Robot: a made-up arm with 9 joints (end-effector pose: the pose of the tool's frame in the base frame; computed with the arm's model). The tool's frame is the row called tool.
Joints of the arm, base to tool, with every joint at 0 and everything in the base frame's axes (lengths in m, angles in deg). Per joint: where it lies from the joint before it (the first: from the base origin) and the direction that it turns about. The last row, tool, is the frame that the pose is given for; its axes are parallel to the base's.
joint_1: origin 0 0 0.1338 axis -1 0 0
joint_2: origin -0.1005 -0.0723 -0.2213 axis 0 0 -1
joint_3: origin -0.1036 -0.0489 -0.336 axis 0 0 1
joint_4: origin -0.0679 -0.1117 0.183 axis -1 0 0
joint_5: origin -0.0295 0.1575 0.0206 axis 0 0 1
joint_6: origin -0.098 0.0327 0.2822 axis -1 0 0
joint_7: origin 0.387 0.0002 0.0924 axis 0 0 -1
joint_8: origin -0.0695 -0.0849 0.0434 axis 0 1 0
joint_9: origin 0.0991 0.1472 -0.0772 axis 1 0 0
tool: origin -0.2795 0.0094 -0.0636
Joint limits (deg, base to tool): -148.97..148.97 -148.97..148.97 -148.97..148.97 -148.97..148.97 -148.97..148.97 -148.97..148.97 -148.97..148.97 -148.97..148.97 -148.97..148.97
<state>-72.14 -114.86 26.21 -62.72 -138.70 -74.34 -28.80 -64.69 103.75</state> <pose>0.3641 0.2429 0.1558 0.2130 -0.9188 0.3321 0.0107</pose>
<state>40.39 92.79 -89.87 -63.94 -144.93 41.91 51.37 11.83 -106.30</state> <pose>-0.0723 0.0742 -0.4233 0.4913 0.8463 0.1233 0.1652</pose>
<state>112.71 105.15 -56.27 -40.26 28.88 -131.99 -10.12 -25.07 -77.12</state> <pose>-0.1081 -0.0270 -0.0147 0.2407 0.0056 -0.9441 0.2252</pose>
Working (the frame after each row of the table, in the pose's form):
after joint_1: 0.0000 0.0000 0.1338 0.5540 -0.8325 0.0000 0.0000
after joint_2: -0.1005 -0.1762 0.2859 0.3367 -0.5059 -0.6611 -0.4400
after joint_3: -0.1206 -0.5297 0.3116 0.0894 -0.1344 -0.8216 -0.5468
after joint_4: -0.0919 -0.4101 0.1233 0.1302 -0.0954 -0.9596 -0.2306
after joint_5: -0.0298 -0.2663 0.1628 0.1836 -0.3317 -0.9055 -0.1909
after joint_6: 0.0038 -0.1632 -0.1175 0.3777 0.0328 -0.5427 0.7495
after joint_7: -0.3054 -0.0354 0.0978 0.3101 -0.0152 -0.5435 0.7799
after joint_8: -0.2253 -0.0881 0.1665 0.1848 0.1544 -0.5978 0.7646
after joint_9: -0.3828 -0.0354 0.0673 0.2407 0.0056 -0.9441 0.2252

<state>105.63 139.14 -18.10 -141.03 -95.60 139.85 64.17 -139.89 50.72</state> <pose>-0.0824 -0.7693 0.2821 0.0520 -0.7717 -0.6326 0.0404</pose>
Working (the frame after each row of the table, in the pose's form):
after joint_1: 0.0000 0.0000 0.1338 0.6044 -0.7967 0.0000 0.0000
after joint_2: -0.1005 -0.1936 0.2631 0.2110 -0.2781 -0.7466 -0.5664
after joint_3: -0.0541 -0.5454 0.2527 0.1193 -0.1572 -0.7810 -0.5925
after joint_4: -0.0347 -0.4040 0.0789 0.1880 0.0600 -0.8191 0.5387
after joint_5: -0.0599 -0.3608 -0.0747 0.5253 0.6471 -0.5058 0.2226
after joint_6: -0.1958 -0.5729 -0.2386 0.7881 -0.2713 -0.3827 -0.3986
after joint_7: -0.0807 -0.6679 0.1302 0.4560 -0.0266 -0.4683 -0.7564
after joint_8: -0.1177 -0.5775 0.0639 0.2835 0.7196 0.5889 0.2344
after joint_9: -0.0448 -0.4916 0.2213 0.0520 -0.7717 -0.6326 0.0404

